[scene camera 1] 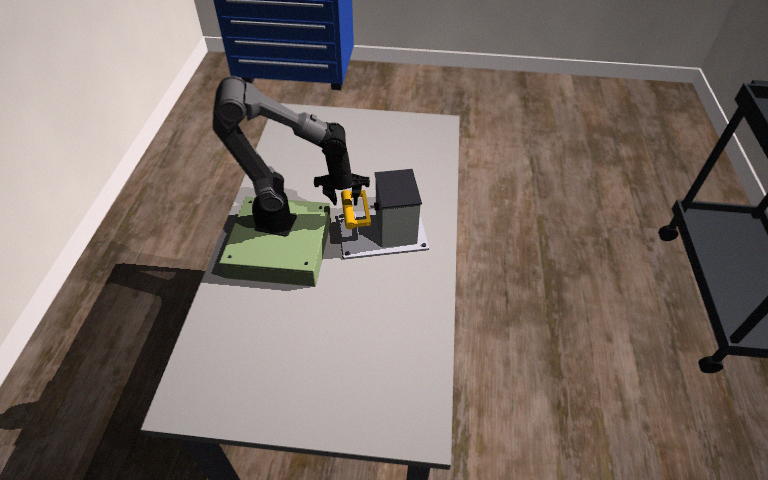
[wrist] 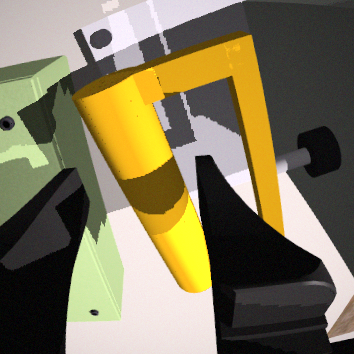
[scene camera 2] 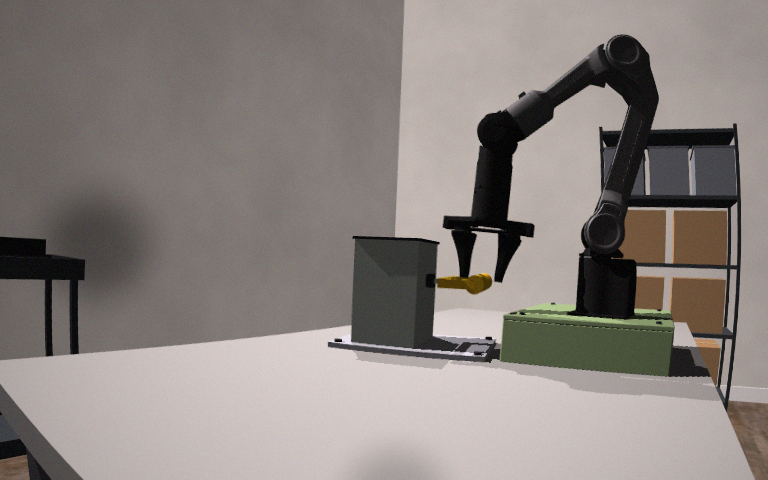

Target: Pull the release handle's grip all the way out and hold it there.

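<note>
The yellow release handle is a rectangular frame with a thick round grip (scene camera 1: 349,213) (scene camera 2: 481,283) (wrist: 132,142) on the side away from the grey housing (scene camera 1: 399,226) (scene camera 2: 390,294) (wrist: 312,75). A short stretch of metal rod (wrist: 295,159) shows between the frame and the housing's black collar (wrist: 320,151). My gripper (scene camera 1: 344,201) (scene camera 2: 481,278) (wrist: 137,180) is open and points down over the grip. In the wrist view one fingertip is on the green base's side, apart from the grip; the other is over the frame's opening, close beside the grip. Part of the frame is hidden behind that finger.
The housing stands on a pale base plate (scene camera 1: 385,251) on the table (scene camera 1: 339,350) (scene camera 2: 339,418). The green arm base (scene camera 1: 271,249) (scene camera 2: 586,345) (wrist: 42,105) is close to the grip's outer side. A blue drawer cabinet (scene camera 1: 277,42) and a black cart (scene camera 1: 699,271) stand on the floor.
</note>
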